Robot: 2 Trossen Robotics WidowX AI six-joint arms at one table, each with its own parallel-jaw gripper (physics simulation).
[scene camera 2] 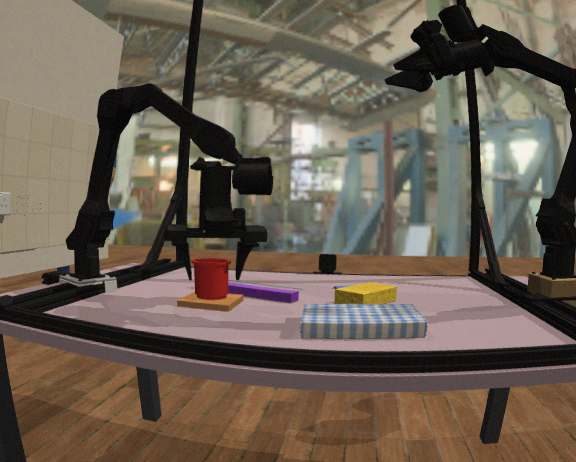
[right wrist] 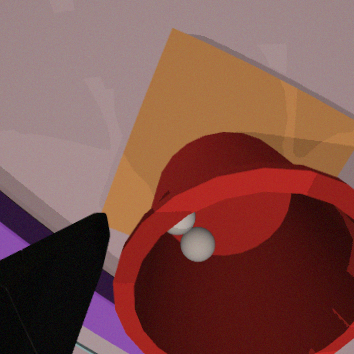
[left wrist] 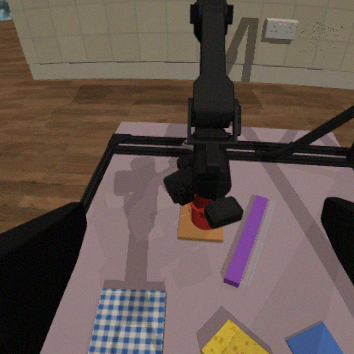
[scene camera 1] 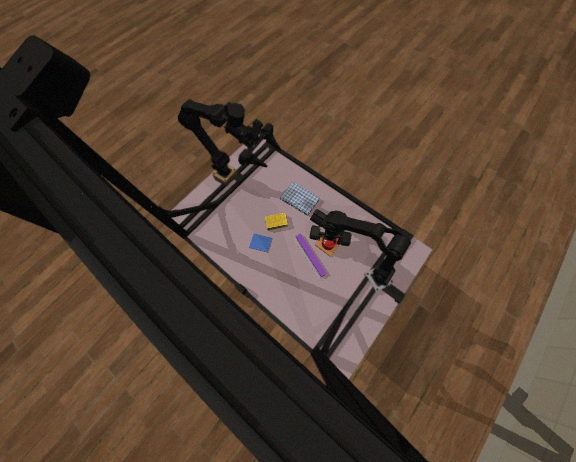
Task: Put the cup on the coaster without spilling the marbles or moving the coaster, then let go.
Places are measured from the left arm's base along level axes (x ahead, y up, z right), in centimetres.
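Pixels of known places: left gripper, fingertip midpoint: (scene camera 2: 389,75) (left wrist: 205,211) (scene camera 1: 274,158); right gripper, fingertip midpoint: (scene camera 2: 213,280) (right wrist: 222,219) (left wrist: 204,212) (scene camera 1: 328,241); left arm's base, link origin: (scene camera 2: 558,276) (scene camera 1: 224,171); right arm's base, link origin: (scene camera 2: 87,276) (scene camera 1: 379,277).
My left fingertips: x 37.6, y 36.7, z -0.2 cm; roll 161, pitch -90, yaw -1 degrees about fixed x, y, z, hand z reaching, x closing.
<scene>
Ahead of a thing's pixels: the offset from my left fingertips to its middle. "spot": to the spot under its first point.
The red cup {dx +32.1, dy -38.0, dz +4.2 cm} (scene camera 1: 329,244) (scene camera 2: 211,280) (left wrist: 201,215) (right wrist: 235,147) stands upright on the orange-brown square coaster {dx +32.0, dy -42.0, dz +3.4 cm} (scene camera 1: 330,252) (scene camera 2: 230,303) (left wrist: 200,235) (right wrist: 170,90). Two pale marbles {dx +31.4, dy -40.0, dz +6.4 cm} (right wrist: 198,244) show inside the cup in the right wrist view. My right gripper (scene camera 2: 214,277) is open around the cup, and one finger shows apart from its rim in the right wrist view. My left gripper (scene camera 2: 390,73) is open and empty, raised high at the right of scene camera 2. In the left wrist view the right arm hides part of the cup.
A purple bar {dx +27.2, dy -41.5, dz +14.3 cm} (scene camera 1: 310,255) (scene camera 2: 265,292) (left wrist: 246,240) lies beside the coaster. A yellow sponge {dx +3.0, dy -41.1, dz +8.1 cm} (scene camera 1: 276,221) (scene camera 2: 366,294) (left wrist: 232,340), a blue square {spot: dx +3.1, dy -42.2, dz +22.1 cm} (scene camera 1: 261,243) (left wrist: 316,340) and a blue-checked block {dx +6.0, dy -41.3, dz -10.4 cm} (scene camera 1: 300,198) (scene camera 2: 363,321) (left wrist: 129,320) lie farther off. Black rails edge the table.
</scene>
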